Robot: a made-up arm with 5 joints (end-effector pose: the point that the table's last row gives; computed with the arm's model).
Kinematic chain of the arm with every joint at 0, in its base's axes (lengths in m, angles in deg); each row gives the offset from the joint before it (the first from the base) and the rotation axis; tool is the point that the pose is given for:
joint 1: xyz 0 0 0.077 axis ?
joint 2: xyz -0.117 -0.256 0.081 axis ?
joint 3: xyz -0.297 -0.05 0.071 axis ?
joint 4: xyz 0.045 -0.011 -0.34 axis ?
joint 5: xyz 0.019 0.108 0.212 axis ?
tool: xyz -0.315 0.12 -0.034
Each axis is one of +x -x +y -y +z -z.
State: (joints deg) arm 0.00 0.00 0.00 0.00 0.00
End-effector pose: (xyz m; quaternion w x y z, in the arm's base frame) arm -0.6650 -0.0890 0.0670 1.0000 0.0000 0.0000 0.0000
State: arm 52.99 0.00 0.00 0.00 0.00
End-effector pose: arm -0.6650 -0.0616 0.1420 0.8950 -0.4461 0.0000 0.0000
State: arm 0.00 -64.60 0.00 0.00 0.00
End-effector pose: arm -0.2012 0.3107 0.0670 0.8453 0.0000 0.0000 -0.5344
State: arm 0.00 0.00 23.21 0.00 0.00
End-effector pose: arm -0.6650 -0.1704 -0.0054 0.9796 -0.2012 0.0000 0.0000
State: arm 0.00 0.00 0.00 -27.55 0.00
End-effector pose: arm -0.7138 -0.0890 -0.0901 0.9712 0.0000 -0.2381 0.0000
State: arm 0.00 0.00 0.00 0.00 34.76
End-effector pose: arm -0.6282 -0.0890 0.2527 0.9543 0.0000 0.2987 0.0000
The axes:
joint 1: -x
joint 2: +z
joint 3: -x
joint 4: +y
joint 5: +y

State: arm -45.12 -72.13 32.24 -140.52 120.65
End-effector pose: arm -0.5206 0.5885 -0.0366 0.8547 0.0100 0.2238 -0.4683
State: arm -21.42 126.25 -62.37 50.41 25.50
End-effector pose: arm 0.0078 -0.5070 0.2866 0.0734 -0.2759 0.4530 0.8446
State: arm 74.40 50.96 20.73 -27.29 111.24
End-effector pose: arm -0.5332 0.1063 0.5559 0.3230 -0.7521 0.5518 -0.1602
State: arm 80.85 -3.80 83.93 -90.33 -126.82
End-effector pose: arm -0.3588 -0.1330 0.4320 0.0413 -0.2841 0.1257 -0.9496
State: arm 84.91 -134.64 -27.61 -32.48 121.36
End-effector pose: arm 0.2044 0.3935 0.1375 0.7788 0.2268 -0.3109 -0.4953
